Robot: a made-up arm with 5 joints. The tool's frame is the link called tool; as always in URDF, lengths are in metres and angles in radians.
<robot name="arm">
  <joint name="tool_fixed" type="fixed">
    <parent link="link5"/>
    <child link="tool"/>
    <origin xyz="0 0 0" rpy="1.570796 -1.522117 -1.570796"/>
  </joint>
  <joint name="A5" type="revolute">
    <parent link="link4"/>
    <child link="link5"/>
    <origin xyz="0.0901 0.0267 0" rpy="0 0 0"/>
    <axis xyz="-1 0 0"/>
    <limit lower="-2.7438" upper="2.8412"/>
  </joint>
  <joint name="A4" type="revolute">
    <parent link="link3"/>
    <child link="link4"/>
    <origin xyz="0.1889 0 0.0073" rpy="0 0 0"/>
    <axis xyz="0 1 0"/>
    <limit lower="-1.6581" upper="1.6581"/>
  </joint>
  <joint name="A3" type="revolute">
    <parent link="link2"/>
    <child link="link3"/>
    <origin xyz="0.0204 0 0.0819" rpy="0 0 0"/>
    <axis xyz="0 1 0"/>
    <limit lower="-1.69" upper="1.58"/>
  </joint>
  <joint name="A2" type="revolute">
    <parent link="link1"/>
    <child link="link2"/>
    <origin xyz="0.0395 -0.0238 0.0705" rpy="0 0 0"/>
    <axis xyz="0 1 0"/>
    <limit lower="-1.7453" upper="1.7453"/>
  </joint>
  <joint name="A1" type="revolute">
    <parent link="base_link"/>
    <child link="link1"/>
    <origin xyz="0.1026 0 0.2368" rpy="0 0 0"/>
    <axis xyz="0 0 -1"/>
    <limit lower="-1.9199" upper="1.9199"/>
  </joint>
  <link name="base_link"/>
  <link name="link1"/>
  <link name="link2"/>
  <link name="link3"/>
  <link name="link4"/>
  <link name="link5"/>
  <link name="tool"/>
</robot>
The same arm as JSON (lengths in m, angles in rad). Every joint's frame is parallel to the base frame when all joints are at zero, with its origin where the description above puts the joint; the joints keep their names.
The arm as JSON. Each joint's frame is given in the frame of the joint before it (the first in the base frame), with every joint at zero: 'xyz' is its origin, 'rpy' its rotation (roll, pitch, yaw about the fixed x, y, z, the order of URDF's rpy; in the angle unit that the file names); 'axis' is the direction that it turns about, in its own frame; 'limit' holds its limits. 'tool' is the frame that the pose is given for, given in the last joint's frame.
{
  "units": {
    "length": "m",
    "angle": "rad"
  },
  "joints": [
    {
      "name": "A1",
      "type": "revolute",
      "origin": {
        "xyz": [
          0.1026,
          0.0,
          0.2368
        ],
        "rpy": [
          0.0,
          0.0,
          0.0
        ]
      },
      "axis": [
        0.0,
        0.0,
        -1.0
      ],
      "limit": {
        "lower": -1.9199,
        "upper": 1.9199
      }
    },
    {
      "name": "A2",
      "type": "revolute",
      "origin": {
        "xyz": [
          0.0395,
          -0.0238,
          0.0705
        ],
        "rpy": [
          0.0,
          0.0,
          0.0
        ]
      },
      "axis": [
        0.0,
        1.0,
        0.0
      ],
      "limit": {
        "lower": -1.7453,
        "upper": 1.7453
      }
    },
    {
      "name": "A3",
      "type": "revolute",
      "origin": {
        "xyz": [
          0.0204,
          0.0,
          0.0819
        ],
        "rpy": [
          0.0,
          0.0,
          0.0
        ]
      },
      "axis": [
        0.0,
        1.0,
        0.0
      ],
      "limit": {
        "lower": -1.69,
        "upper": 1.58
      }
    },
    {
      "name": "A4",
      "type": "revolute",
      "origin": {
        "xyz": [
          0.1889,
          0.0,
          0.0073
        ],
        "rpy": [
          0.0,
          0.0,
          0.0
        ]
      },
      "axis": [
        0.0,
        1.0,
        0.0
      ],
      "limit": {
        "lower": -1.6581,
        "upper": 1.6581
      }
    },
    {
      "name": "A5",
      "type": "revolute",
      "origin": {
        "xyz": [
          0.0901,
          0.0267,
          0.0
        ],
        "rpy": [
          0.0,
          0.0,
          0.0
        ]
      },
      "axis": [
        -1.0,
        0.0,
        0.0
      ],
      "limit": {
        "lower": -2.7438,
        "upper": 2.8412
      }
    }
  ],
  "tool": {
    "origin": {
      "xyz": [
        0.0,
        0.0,
        0.0
      ],
      "rpy": [
        1.5708,
        -1.5221,
        -1.5708
      ]
    }
  }
}

